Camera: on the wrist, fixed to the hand. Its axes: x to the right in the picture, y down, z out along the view.
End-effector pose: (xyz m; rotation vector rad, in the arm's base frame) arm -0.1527 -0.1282 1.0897 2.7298 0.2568 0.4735
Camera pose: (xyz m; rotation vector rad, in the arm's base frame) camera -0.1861 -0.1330 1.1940 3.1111 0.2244 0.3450
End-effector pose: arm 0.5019 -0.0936 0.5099 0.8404 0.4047 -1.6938
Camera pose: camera 0.5722 -0.0372 0.4475 1.0139 0.0000 -1.7480
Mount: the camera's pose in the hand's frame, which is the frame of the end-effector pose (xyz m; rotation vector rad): -0.0018 0.0397 -0.1022 0.3570 -0.0951 0.0812
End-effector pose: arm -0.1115 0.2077 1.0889 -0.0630 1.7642 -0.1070
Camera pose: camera -0.2107 0.2512 1.1060 0.2581 1.6269 -0.3521
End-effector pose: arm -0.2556 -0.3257 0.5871 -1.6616 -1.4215 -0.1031
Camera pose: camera -0.1755 -0.3917 0.6223 -1.4389 -1.3493 0.2650
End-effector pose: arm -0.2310 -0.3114 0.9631 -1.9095 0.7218 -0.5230
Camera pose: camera -0.3073 -0.3899 0.9697 -1.5552 0.5969 -0.4718
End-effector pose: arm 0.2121 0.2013 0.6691 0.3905 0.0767 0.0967
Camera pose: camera 0.1976 0.2761 0.5902 0.7544 -0.0168 0.1450
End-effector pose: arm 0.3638 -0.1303 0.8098 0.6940 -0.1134 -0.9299
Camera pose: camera 0.4290 -0.0619 0.7541 0.9671 -0.3963 -0.8730
